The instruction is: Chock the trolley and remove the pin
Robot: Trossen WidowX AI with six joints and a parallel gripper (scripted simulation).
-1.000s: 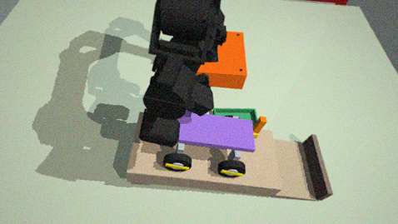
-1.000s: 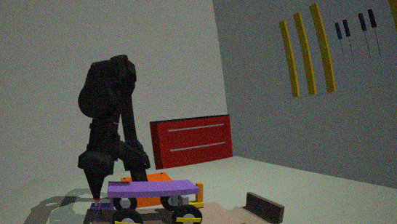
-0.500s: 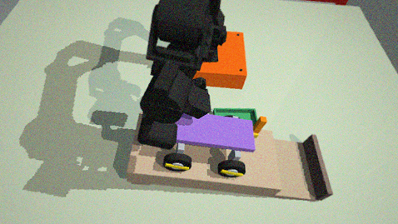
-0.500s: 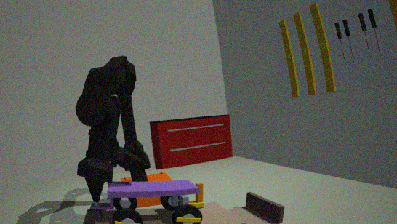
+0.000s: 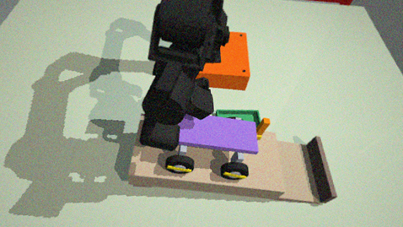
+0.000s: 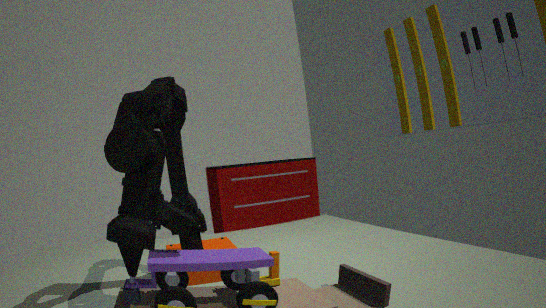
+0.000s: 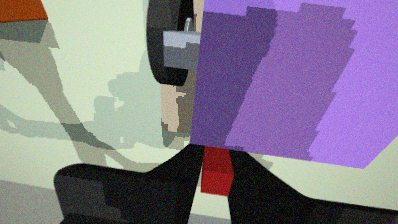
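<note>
My gripper tip is 2 cm past the yellow chock, 22 cm to the right of it and 5 cm above it. Round my gripper tip: trolley: 3 cm ahead, 11 cm to the left, 2 cm below; then dark end wall: 4 cm ahead, 39 cm to the left, 10 cm below; then red-headed stop pin: right at my gripper tip.
</note>
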